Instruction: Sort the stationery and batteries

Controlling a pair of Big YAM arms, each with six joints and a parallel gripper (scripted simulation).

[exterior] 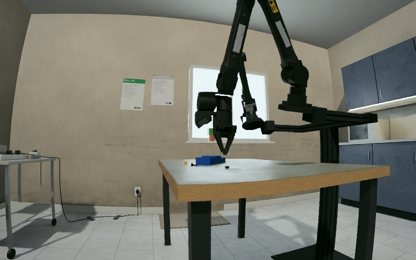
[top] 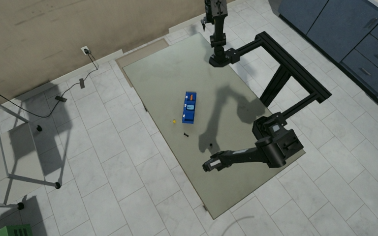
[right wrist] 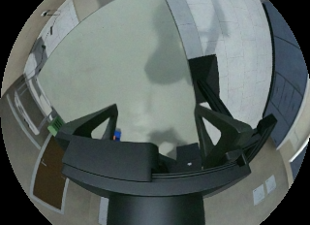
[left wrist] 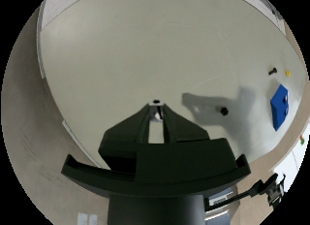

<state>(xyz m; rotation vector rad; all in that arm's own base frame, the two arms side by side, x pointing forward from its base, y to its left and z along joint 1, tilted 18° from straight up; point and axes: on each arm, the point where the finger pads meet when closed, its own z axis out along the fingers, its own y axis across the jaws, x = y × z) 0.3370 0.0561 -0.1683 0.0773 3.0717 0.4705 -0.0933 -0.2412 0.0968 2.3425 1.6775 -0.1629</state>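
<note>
Now: left hand 48 cm to the left of the blue three-compartment bin row, 5 cm above it and 2 cm past it. The rest, counted from my left hand: black pen-like piece: 29 cm to the right, 10 cm ahead, 6 cm below; then silver piece: right at my left hand; then yellow piece: 42 cm to the right, 13 cm ahead, 6 cm below.
</note>
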